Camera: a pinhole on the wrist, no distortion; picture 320 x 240 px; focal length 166.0 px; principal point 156.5 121.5 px. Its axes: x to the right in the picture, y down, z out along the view. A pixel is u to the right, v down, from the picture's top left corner.
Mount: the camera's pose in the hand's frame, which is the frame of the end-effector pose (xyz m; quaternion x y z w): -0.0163 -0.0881 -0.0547 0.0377 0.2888 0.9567 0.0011
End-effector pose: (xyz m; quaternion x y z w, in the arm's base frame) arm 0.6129 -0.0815 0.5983 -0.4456 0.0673 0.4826 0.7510
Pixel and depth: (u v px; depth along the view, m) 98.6 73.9 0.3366
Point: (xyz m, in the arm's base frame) 0.4863 0.1443 0.5236
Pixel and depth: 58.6 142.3 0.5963
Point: 0.5279 0.5293 0.5648
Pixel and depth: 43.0 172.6 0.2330
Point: 0.6605 0.1450 0.6259
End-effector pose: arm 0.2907 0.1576 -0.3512 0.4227 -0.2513 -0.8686 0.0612
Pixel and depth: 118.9 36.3 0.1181
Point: 0.2705 0.1316 -0.3464
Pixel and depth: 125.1 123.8 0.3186
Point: 0.0802 0.1445 -0.2506
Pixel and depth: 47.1 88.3 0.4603
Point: -0.1313 -0.0497 -0.3281
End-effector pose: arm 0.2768 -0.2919 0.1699 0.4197 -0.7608 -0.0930 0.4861
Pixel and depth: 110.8 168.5 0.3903
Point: -0.0264 -0.4457 0.1037
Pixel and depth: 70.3 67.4 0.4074
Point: -0.0545 -0.3526 0.3504
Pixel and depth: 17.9 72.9 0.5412
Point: -0.2124 -0.4989 0.5236
